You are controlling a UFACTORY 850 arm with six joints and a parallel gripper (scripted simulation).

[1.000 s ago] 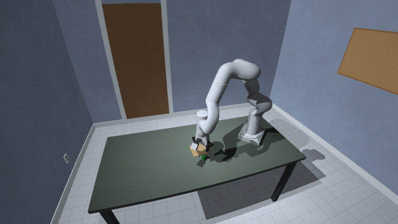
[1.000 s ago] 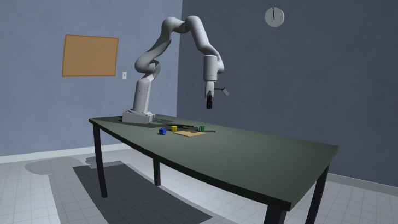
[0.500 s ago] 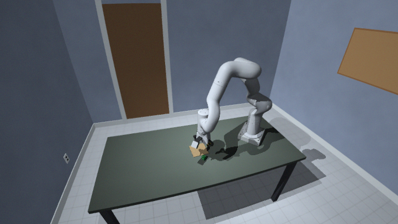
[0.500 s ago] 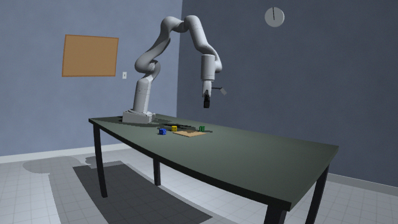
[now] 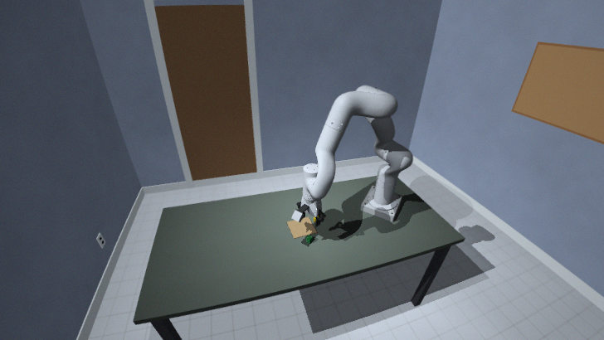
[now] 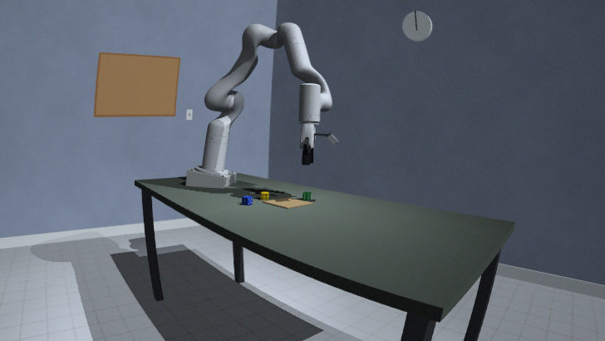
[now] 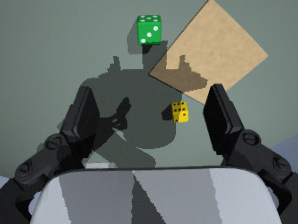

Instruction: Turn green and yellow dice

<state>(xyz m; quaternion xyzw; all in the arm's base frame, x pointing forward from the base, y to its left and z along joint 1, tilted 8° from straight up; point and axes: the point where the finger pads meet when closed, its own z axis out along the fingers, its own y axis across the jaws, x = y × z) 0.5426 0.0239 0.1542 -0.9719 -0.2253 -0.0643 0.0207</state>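
Right now my hand is 140 mm above the green die. Round my hand: tan mat: 10 mm behind, 110 mm to the right, 150 mm below; then yellow die: 120 mm behind, 120 mm to the right, 140 mm below; then blue die: 100 mm behind, 240 mm to the right, 140 mm below.
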